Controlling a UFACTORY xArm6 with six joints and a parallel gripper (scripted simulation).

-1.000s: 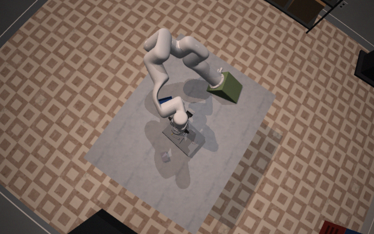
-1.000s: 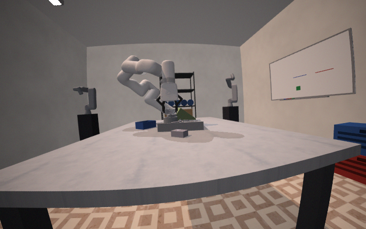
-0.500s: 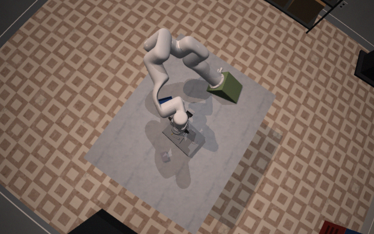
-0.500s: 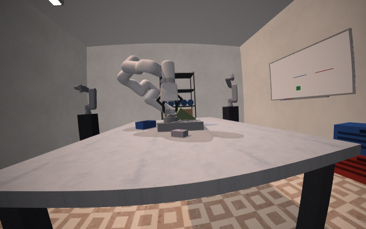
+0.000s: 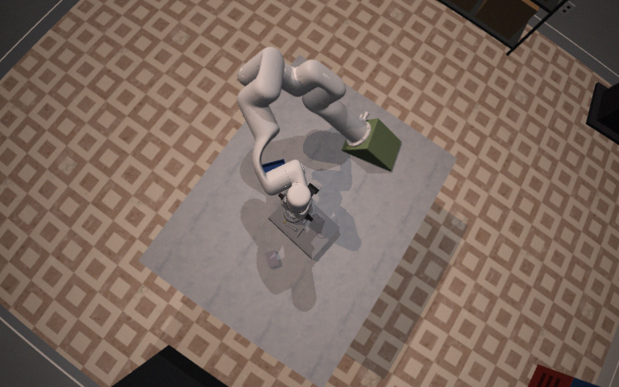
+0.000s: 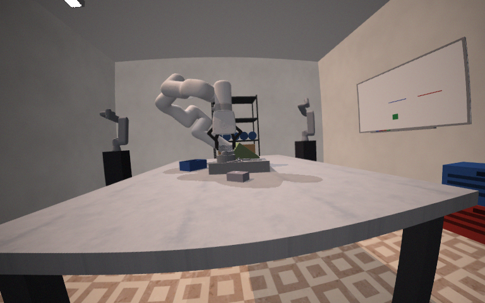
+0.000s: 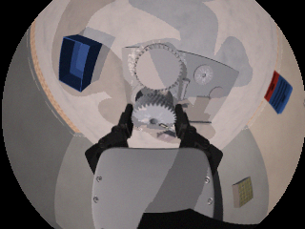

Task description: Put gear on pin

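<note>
My gripper is now 10 mm above the toothed gear. From my hand the other things lie so: blue box (160 mm to the right, 110 mm behind, 100 mm below); small grey block (200 mm ahead, 100 mm below, 10 mm to the left).
</note>
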